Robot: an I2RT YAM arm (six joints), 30 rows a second.
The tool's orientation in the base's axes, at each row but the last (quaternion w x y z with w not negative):
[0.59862 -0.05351 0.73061 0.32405]
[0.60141 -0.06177 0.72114 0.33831]
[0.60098 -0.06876 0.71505 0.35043]
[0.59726 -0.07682 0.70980 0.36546]
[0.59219 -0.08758 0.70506 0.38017]
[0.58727 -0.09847 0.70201 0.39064]
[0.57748 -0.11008 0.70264 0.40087]
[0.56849 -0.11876 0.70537 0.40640]
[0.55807 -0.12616 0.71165 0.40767]
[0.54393 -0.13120 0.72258 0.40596]
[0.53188 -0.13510 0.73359 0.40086]
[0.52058 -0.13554 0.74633 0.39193]
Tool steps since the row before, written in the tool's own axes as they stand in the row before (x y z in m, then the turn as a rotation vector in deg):
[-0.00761 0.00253 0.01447 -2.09 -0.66 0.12]
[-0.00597 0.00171 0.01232 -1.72 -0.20 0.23]
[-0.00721 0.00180 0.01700 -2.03 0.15 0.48]
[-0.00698 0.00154 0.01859 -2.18 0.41 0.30]
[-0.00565 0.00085 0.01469 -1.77 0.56 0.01]
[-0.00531 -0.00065 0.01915 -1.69 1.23 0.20]
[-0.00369 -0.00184 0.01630 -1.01 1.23 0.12]
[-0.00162 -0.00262 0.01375 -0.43 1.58 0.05]
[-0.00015 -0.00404 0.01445 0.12 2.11 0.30]
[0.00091 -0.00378 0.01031 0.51 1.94 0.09]
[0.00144 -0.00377 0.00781 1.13 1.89 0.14]
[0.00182 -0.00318 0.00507 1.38 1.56 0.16]
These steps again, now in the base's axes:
[0.01309 0.00741 0.00690 0.99 -1.10 1.62]
[0.01093 0.00633 0.00555 0.75 -0.57 1.47]
[0.01479 0.00894 0.00675 0.86 -0.26 1.89]
[0.01580 0.01018 0.00661 0.61 -0.24 2.14]
[0.01240 0.00814 0.00532 0.19 -0.18 1.84]
[0.01625 0.01058 0.00441 -0.09 0.42 2.05]
[0.01407 0.00891 0.00233 -0.36 0.58 1.44]
[0.01188 0.00758 -0.00001 -0.82 0.92 1.08]
[0.01261 0.00781 -0.00229 -1.17 1.59 0.81]
[0.00905 0.00535 -0.00330 -1.35 1.43 0.40]
[0.00703 0.00362 -0.00384 -1.54 1.57 -0.18]
[0.00458 0.00197 -0.00378 -1.43 1.42 -0.55]

